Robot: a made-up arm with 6 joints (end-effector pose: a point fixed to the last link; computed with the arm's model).
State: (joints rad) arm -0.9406 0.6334 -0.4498 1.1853 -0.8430 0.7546
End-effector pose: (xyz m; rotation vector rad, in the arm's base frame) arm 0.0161 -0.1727 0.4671 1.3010 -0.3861 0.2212
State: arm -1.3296 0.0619 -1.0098 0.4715 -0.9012 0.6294
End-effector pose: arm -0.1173 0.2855 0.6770 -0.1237 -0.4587 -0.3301
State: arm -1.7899 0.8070 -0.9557 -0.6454 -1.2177 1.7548
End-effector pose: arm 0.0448 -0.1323 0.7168 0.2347 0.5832 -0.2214
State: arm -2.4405 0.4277 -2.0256 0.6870 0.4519 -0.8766
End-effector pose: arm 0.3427 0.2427 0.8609 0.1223 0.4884 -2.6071
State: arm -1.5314 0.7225 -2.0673 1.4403 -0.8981 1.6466
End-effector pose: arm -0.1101 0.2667 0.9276 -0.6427 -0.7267 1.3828
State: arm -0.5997 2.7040 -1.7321 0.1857 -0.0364 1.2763
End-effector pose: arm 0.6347 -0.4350 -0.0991 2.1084 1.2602 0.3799
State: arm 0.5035 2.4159 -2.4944 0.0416 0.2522 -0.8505
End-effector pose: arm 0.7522 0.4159 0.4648 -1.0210 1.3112 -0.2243
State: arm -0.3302 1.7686 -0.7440 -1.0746 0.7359 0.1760
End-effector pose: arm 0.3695 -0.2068 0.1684 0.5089 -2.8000 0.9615
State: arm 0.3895 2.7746 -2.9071 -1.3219 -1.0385 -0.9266
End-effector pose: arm 0.7424 0.4206 0.3920 -1.1774 -0.5630 -0.9480
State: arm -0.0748 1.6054 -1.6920 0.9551 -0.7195 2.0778
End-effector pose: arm 0.5193 -0.1081 0.7330 1.2175 -0.5751 2.2382
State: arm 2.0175 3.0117 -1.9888 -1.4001 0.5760 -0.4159
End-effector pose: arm -0.2595 0.7015 -0.2431 -2.4163 -0.6217 -0.6413
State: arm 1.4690 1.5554 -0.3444 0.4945 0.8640 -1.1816
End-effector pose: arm -0.0254 0.2073 0.1370 2.4145 -1.1581 -0.3288
